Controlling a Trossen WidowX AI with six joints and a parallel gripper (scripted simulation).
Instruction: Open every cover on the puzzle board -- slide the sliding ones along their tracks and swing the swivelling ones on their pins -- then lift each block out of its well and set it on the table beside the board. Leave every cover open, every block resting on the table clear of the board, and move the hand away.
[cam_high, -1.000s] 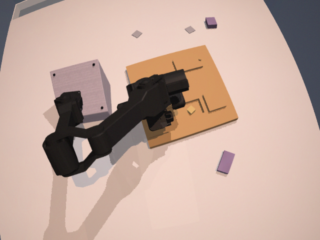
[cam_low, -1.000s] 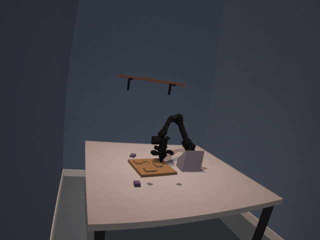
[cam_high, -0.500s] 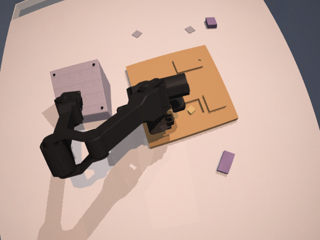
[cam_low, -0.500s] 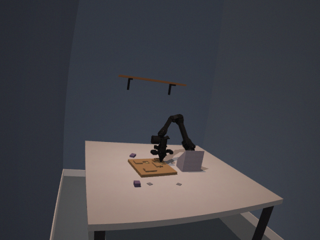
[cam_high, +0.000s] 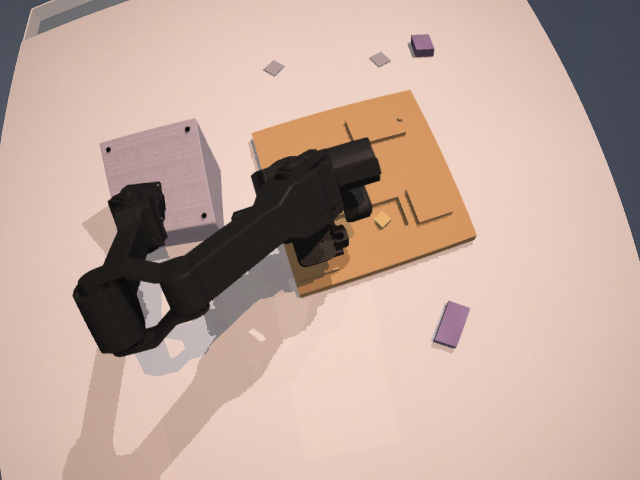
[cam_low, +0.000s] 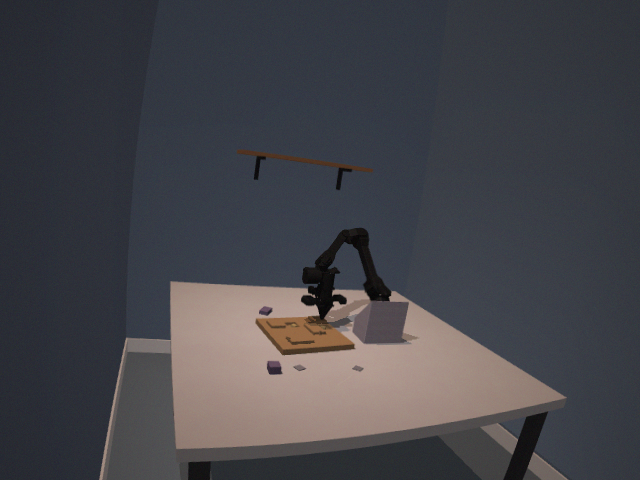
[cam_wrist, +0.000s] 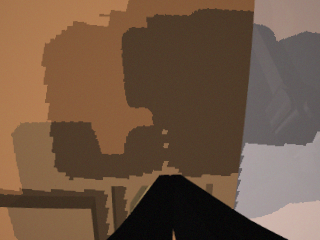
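Right now my gripper tip is 9 cm short of the orange puzzle board, 8 cm to the right of it and 2 cm above it. Round my gripper tip: flat purple block: 21 cm ahead, 15 cm to the right, 3 cm below.
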